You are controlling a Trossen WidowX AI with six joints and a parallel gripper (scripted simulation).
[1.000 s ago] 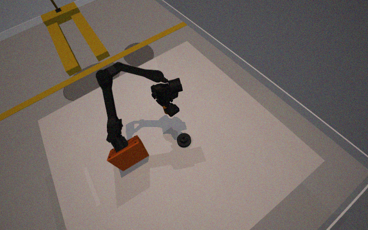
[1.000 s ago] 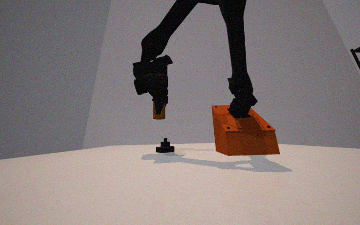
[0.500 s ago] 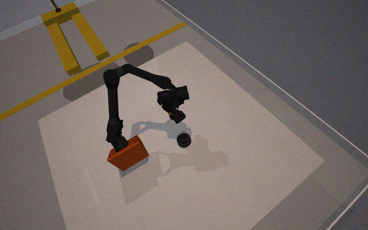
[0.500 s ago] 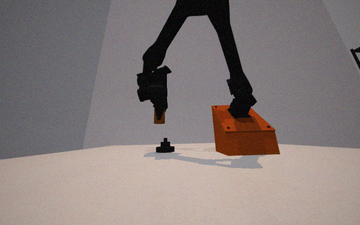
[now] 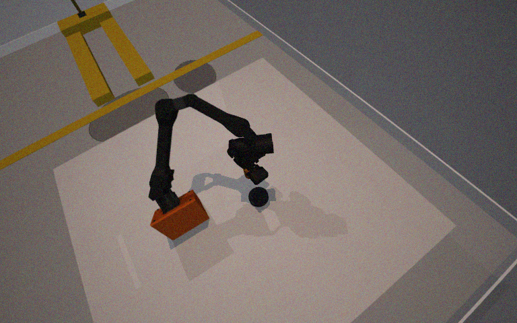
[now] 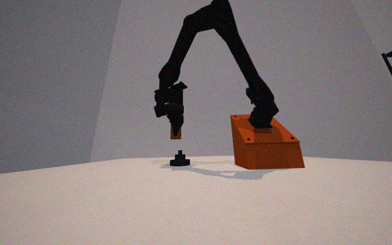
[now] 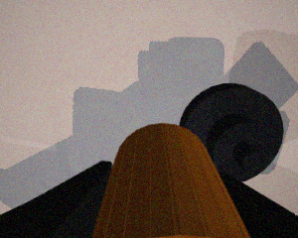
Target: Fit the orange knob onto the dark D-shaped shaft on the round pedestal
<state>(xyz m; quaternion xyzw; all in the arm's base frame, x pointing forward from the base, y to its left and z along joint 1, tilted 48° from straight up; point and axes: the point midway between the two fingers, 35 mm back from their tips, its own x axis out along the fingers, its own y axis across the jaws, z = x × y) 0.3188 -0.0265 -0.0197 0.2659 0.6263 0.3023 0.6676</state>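
My gripper tip is 1 cm past the shaft, 6 cm to the left of it and 8 cm above it. Round my gripper tip: orange knob: 2 cm above.
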